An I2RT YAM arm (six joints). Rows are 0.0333 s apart.
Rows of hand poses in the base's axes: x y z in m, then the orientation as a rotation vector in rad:
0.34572, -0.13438, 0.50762, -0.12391, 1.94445, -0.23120
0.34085, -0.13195, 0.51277, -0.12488, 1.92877, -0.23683
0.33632, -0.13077, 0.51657, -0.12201, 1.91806, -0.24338
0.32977, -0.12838, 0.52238, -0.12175, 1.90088, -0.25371
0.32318, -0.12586, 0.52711, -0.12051, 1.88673, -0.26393
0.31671, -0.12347, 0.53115, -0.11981, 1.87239, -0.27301
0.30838, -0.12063, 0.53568, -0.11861, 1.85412, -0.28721
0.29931, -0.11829, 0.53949, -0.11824, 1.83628, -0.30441
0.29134, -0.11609, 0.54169, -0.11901, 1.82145, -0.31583
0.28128, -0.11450, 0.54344, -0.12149, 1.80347, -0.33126
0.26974, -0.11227, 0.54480, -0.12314, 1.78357, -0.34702
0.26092, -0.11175, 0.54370, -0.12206, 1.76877, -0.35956
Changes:
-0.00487, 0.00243, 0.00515, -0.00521, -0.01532, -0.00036
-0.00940, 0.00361, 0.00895, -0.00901, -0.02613, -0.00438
-0.01595, 0.00600, 0.01476, -0.01709, -0.04294, -0.00774
-0.02254, 0.00852, 0.01949, -0.02451, -0.05683, -0.01208
-0.02901, 0.01091, 0.02353, -0.03142, -0.07085, -0.01551
-0.03734, 0.01375, 0.02806, -0.04201, -0.08863, -0.02140
-0.04641, 0.01609, 0.03187, -0.05518, -0.10570, -0.02827
-0.05438, 0.01829, 0.03407, -0.06465, -0.11981, -0.03185
-0.06444, 0.01988, 0.03582, -0.07809, -0.13662, -0.03591
-0.07598, 0.02211, 0.03718, -0.09157, -0.15532, -0.04058
-0.08480, 0.02263, 0.03608, -0.10113, -0.16940, -0.04614

